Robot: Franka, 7 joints.
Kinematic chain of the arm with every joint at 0, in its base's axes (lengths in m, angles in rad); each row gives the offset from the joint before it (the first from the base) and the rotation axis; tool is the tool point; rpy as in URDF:
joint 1: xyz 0 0 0.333 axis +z
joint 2: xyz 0 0 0 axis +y
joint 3: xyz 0 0 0.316 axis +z
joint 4: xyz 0.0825 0 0 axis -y
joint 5: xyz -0.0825 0 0.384 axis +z
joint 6: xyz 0 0 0 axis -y
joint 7: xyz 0.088 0 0 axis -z
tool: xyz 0 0 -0.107 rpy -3.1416 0 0
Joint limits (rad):
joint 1: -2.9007..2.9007
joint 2: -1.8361..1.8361
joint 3: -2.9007..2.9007
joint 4: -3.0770..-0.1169
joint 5: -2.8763..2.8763
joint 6: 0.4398..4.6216
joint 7: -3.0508..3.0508
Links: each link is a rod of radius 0.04 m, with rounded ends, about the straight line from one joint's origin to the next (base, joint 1, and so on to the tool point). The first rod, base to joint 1, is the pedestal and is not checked.
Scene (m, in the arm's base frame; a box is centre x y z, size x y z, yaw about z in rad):
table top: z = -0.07
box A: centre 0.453 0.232 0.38 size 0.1 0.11 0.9 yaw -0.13
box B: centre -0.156 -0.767 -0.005 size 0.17 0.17 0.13 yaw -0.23
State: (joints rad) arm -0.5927 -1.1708 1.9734 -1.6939 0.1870 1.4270 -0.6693
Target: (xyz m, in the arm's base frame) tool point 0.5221 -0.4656 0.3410
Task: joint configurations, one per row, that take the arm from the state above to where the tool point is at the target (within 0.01 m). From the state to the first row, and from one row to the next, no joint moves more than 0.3 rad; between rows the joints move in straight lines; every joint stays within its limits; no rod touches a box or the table.
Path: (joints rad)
1: -0.5240 -1.2046 2.0518 -1.4422 0.1206 1.5009 -0.6336
2: -0.4553 -1.2384 2.1302 -1.1905 0.0541 1.5748 -0.5978
3: -0.3865 -1.2723 2.2086 -0.9388 -0.0123 1.6487 -0.5621
4: -0.3178 -1.3061 2.2869 -0.6871 -0.0788 1.7225 -0.5264
5: -0.2491 -1.3399 2.3653 -0.4354 -0.1452 1.7964 -0.4906
6: -0.1804 -1.3737 2.4437 -0.1837 -0.2117 1.8703 -0.4549
7: -0.3390 -1.0781 2.1929 -0.3669 -0.1748 1.8829 -0.4855
8: -0.4977 -0.7825 1.9421 -0.5502 -0.1379 1.8954 -0.5162
9: -0.6563 -0.4869 1.6913 -0.7334 -0.1010 1.9080 -0.5468
10: -0.8150 -0.1913 1.4405 -0.9167 -0.0641 1.9205 -0.5774
11: -0.9736 0.1043 1.1896 -1.1000 -0.0272 1.9331 -0.6080
12: -1.1322 0.4000 0.9388 -1.2832 0.0097 1.9456 -0.6387
13: -1.2909 0.6956 0.6880 -1.4665 0.0466 1.9582 -0.6693

